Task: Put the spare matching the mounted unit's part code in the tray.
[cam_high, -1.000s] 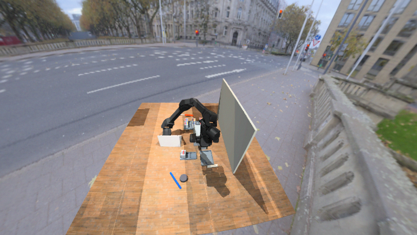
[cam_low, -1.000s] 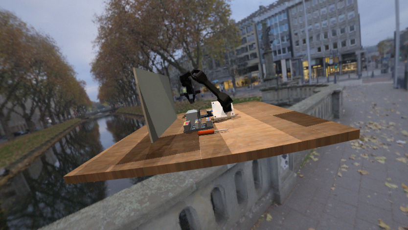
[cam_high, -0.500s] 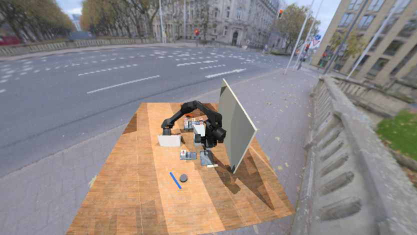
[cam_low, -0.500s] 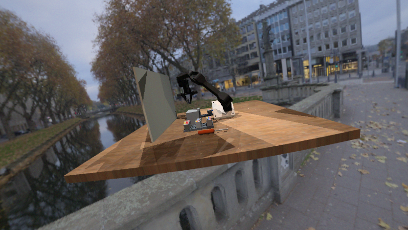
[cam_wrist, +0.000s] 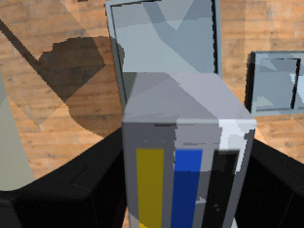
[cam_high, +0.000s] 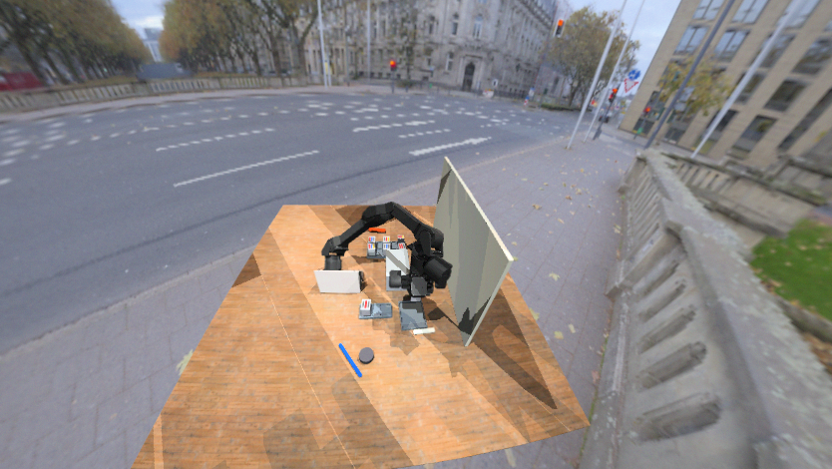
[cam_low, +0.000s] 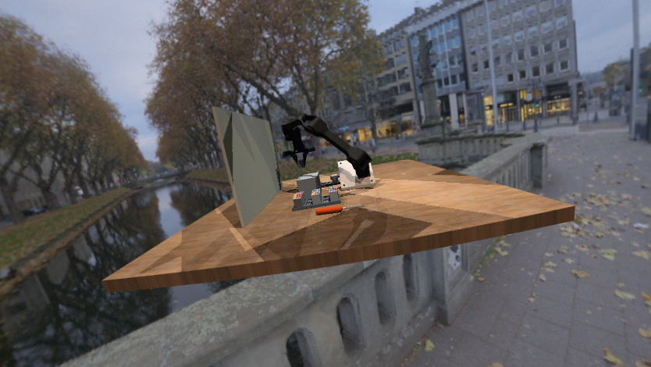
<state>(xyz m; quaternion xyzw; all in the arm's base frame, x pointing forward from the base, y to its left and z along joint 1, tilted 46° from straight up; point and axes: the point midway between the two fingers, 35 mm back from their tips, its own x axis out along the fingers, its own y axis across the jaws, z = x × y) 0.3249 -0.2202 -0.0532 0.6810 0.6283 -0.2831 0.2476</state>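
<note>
Now: gripper tip 130 mm above the grey tray. Also, from my gripper tip: mounted unit: 210 mm to the left, 90 mm below, 50 mm behind; black puck: 180 mm behind, 150 mm to the right, 130 mm below; spare: 20 mm above.
</note>
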